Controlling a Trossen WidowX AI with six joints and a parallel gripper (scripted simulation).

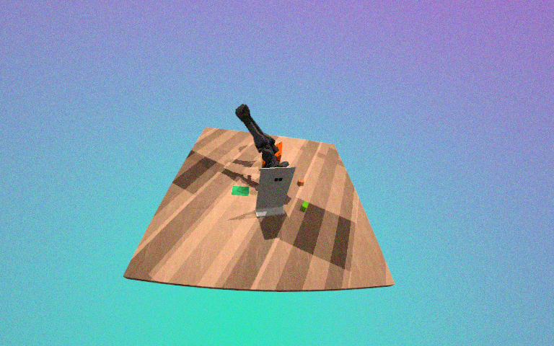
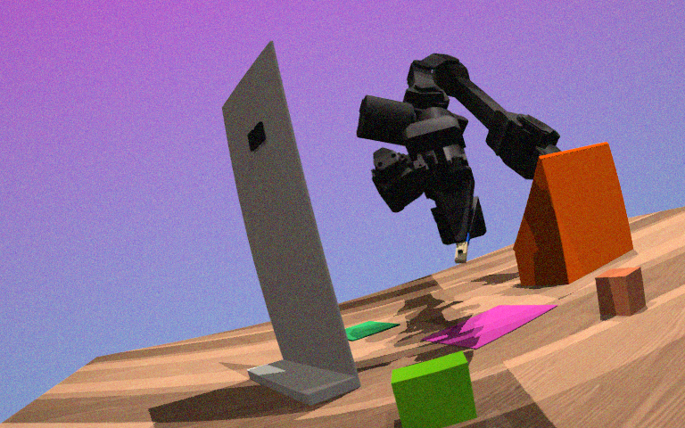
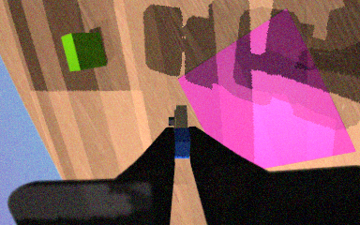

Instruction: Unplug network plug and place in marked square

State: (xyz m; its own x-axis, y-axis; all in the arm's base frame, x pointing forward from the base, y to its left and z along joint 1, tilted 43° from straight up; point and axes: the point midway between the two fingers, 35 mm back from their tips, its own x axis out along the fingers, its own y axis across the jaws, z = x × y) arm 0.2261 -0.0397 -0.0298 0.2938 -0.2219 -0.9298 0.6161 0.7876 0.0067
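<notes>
Now: the magenta square 100 mm below my gripper tip and 20 mm behind it. From my gripper tip the other things lie so: flat green patch: 250 mm to the right, 100 mm below, 20 mm ahead; then grey panel: 170 mm ahead, 70 mm to the right, 60 mm above; then network plug: right at my gripper tip.
</notes>
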